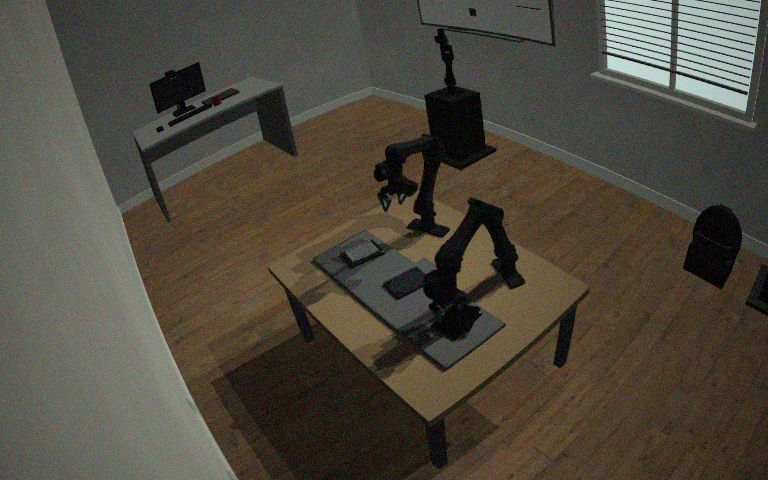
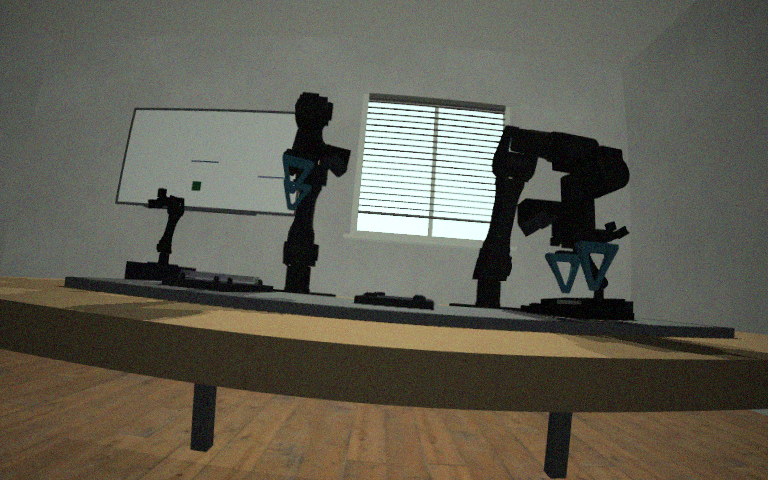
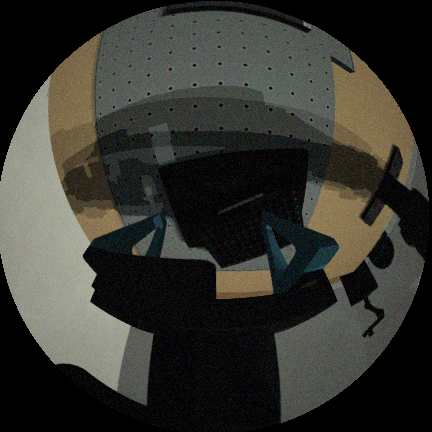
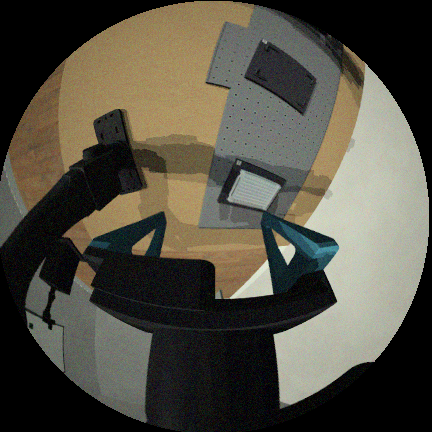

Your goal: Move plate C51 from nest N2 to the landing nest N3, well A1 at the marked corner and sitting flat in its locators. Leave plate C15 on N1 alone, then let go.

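A dark plate (image 1: 457, 321) (image 3: 235, 185) with a pale strip on its side lies at the right end of the grey board; it is too dark to tell it from its nest or see its seating. My left gripper (image 2: 578, 290) (image 3: 213, 216) is open, pointing down, its fingertips slightly above that plate. A pale plate (image 1: 362, 250) (image 2: 218, 279) (image 4: 254, 189) sits on the nest at the board's left end. The middle nest (image 1: 404, 283) (image 2: 393, 300) (image 4: 282, 75) bears no plate. My right gripper (image 1: 394, 206) (image 4: 213, 216) is open and empty, high behind the pale plate. Nest labels and marked corners are unreadable.
The grey perforated board (image 1: 390, 311) (image 4: 250, 120) lies along the wooden table (image 1: 345, 322). The right arm's base (image 1: 428, 227) and left arm's base (image 1: 512, 277) stand behind it. A black pedestal (image 1: 455, 127) with another arm and a desk (image 1: 249, 90) stand farther back.
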